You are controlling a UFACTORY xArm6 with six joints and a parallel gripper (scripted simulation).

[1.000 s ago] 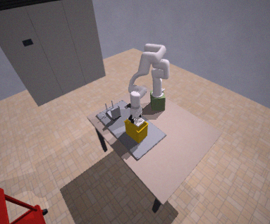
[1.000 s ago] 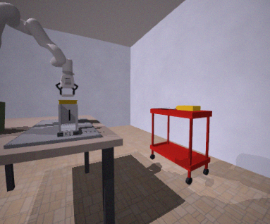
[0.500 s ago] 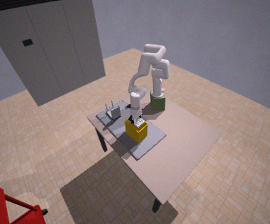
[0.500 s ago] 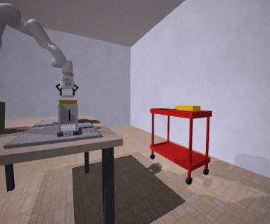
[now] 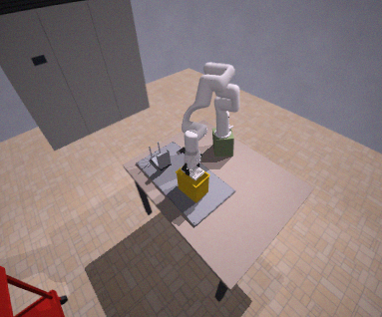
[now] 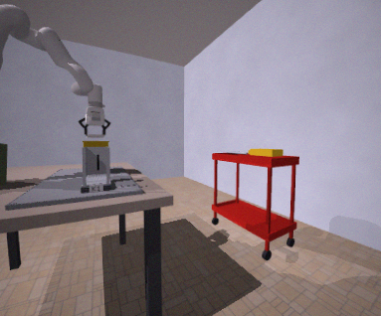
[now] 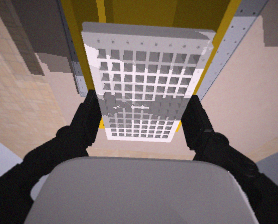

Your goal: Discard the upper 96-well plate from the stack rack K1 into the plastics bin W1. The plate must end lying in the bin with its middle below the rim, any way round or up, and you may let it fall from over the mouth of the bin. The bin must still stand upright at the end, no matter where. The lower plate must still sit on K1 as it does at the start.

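Now: hand 130 mm above the yellow plastics bin W1. Round my hand: rack label 440 mm to the right, 210 mm below, 80 mm ahead.
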